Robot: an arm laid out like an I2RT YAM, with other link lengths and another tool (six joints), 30 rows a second.
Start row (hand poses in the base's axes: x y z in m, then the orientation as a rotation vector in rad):
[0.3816 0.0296 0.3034 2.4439 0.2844 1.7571]
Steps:
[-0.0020 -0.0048 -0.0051 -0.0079 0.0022 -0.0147]
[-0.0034 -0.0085 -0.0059 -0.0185 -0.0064 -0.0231]
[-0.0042 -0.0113 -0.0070 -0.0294 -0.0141 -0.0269]
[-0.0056 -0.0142 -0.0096 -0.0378 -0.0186 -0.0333]
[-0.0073 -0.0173 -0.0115 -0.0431 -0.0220 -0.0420]
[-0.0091 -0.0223 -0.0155 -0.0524 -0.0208 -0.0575]
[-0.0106 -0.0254 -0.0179 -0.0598 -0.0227 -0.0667]
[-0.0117 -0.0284 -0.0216 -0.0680 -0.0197 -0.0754]
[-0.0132 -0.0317 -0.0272 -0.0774 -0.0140 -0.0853]
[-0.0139 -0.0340 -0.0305 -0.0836 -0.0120 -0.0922]
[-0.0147 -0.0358 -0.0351 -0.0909 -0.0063 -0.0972]
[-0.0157 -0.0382 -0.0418 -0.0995 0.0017 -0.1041]
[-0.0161 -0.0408 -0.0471 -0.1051 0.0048 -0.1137]
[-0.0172 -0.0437 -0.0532 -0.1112 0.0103 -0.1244]
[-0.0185 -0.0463 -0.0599 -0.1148 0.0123 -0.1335]
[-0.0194 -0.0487 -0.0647 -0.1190 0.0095 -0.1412]
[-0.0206 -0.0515 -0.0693 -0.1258 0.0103 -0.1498]
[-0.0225 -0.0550 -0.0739 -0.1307 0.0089 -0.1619]
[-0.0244 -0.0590 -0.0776 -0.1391 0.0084 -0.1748]
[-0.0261 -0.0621 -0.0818 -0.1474 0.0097 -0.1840]
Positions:
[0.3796 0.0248 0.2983 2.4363 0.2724 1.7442]
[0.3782 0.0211 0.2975 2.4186 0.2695 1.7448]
[0.3774 0.0183 0.2964 2.4028 0.2727 1.7460]
[0.3760 0.0154 0.2938 2.3910 0.2710 1.7438]
[0.3743 0.0123 0.2919 2.3817 0.2640 1.7412]
[0.3725 0.0073 0.2879 2.3720 0.2522 1.7283]
[0.3710 0.0042 0.2855 2.3625 0.2465 1.7226]
[0.3699 0.0012 0.2818 2.3572 0.2426 1.7110]
[0.3684 -0.0021 0.2762 2.3531 0.2384 1.6953]
[0.3677 -0.0044 0.2729 2.3487 0.2350 1.6867]
[0.3669 -0.0062 0.2683 2.3474 0.2352 1.6742]
[0.3659 -0.0086 0.2616 2.3467 0.2343 1.6576]
[0.3655 -0.0112 0.2563 2.3427 0.2273 1.6472]
[0.3644 -0.0141 0.2502 2.3402 0.2196 1.6333]
[0.3631 -0.0167 0.2435 2.3366 0.2116 1.6254]
[0.3622 -0.0191 0.2387 2.3288 0.2053 1.6232]
[0.3610 -0.0219 0.2341 2.3222 0.2004 1.6151]
[0.3591 -0.0254 0.2295 2.3137 0.1896 1.6091]
[0.3572 -0.0294 0.2258 2.3034 0.1808 1.5998]
[0.3555 -0.0325 0.2216 2.2959 0.1765 1.5901]

